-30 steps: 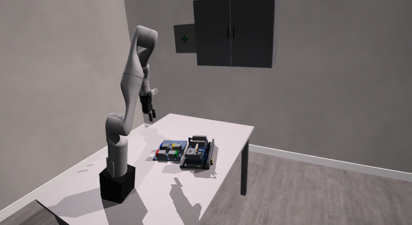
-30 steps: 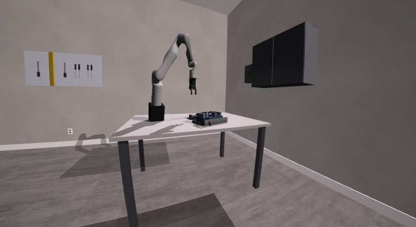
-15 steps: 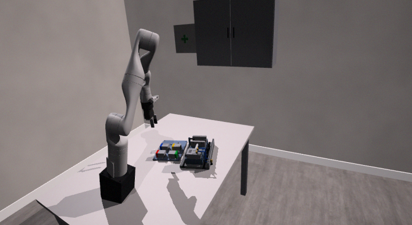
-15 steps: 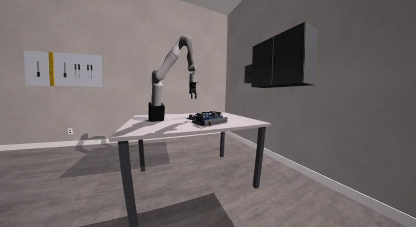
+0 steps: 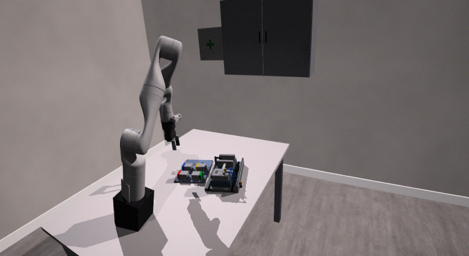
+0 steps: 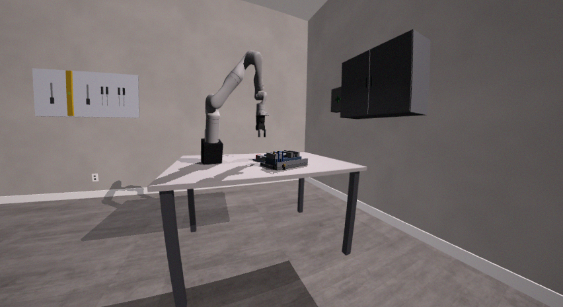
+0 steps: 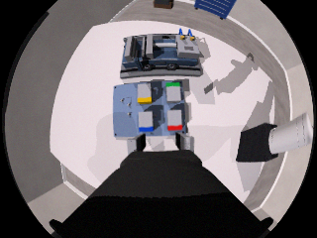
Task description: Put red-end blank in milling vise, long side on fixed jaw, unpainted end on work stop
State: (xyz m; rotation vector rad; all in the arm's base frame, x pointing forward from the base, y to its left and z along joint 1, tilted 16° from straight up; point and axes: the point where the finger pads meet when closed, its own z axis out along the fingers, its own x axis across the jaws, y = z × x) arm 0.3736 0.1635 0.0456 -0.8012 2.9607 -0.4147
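Right now my hand is 18 cm above the blue blank, 6 cm short of it and 1 cm to the left of it. Also, from my hand: plate: 21 cm below, 8 cm ahead, 4 cm to the right; yellow blank: 18 cm below, 10 cm ahead, 8 cm to the right; green-ended blank: 18 cm below, 13 cm to the right, 2 cm ahead.
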